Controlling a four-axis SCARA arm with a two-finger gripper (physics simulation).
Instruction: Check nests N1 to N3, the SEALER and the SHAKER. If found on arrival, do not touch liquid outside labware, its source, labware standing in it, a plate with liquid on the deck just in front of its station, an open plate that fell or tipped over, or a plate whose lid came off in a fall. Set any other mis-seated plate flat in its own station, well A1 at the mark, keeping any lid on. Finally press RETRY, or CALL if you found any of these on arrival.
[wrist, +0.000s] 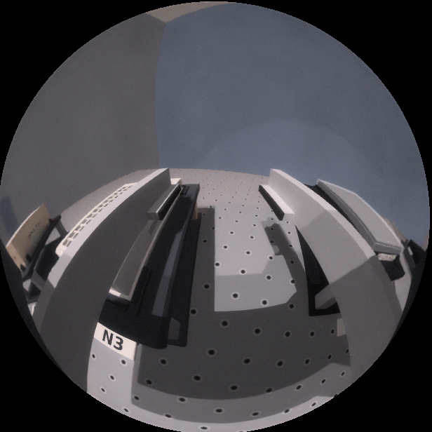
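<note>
My gripper (219, 176) is shut and empty, its two grey jaws still standing apart with bare perforated deck showing between them. The left jaw passes over the black nest N3 (152, 315), whose label (114, 341) shows at the lower left. A pale plate (132, 267) lies at N3. Its side shows right of the jaw and a row of wells shows left of it; the jaw hides the middle, so I cannot tell whether it is fully seated. Another black nest (314, 270) stands beside the right jaw, partly hidden, its label unreadable. The SEALER, SHAKER and buttons cannot be made out.
A grey slab-like object (355, 215) lies beyond the right jaw above a dark base. A cream block (31, 231) leans at the far left beside dark supports. The perforated deck (242, 285) runs between the nests, partly in shadow. Grey and blue walls stand behind.
</note>
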